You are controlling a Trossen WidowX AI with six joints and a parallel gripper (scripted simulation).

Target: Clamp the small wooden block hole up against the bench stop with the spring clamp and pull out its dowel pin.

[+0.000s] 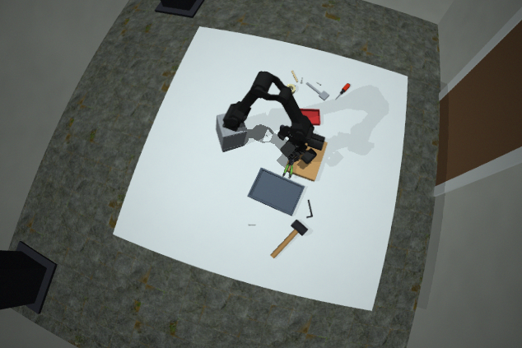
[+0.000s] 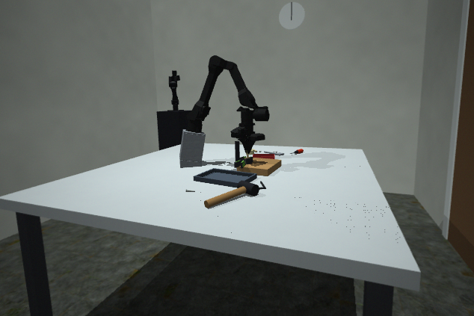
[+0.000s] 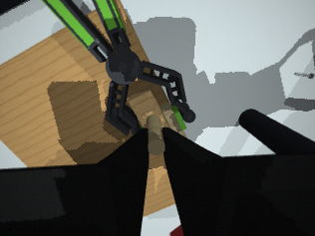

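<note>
My gripper is now 4 cm above the dowel pin. From my hand the other things lie so: dark tray: 2 cm behind, 19 cm to the right, 10 cm below; then wooden board: 6 cm ahead, 1 cm to the left, 10 cm below; then small wooden block: 7 cm below.
</note>
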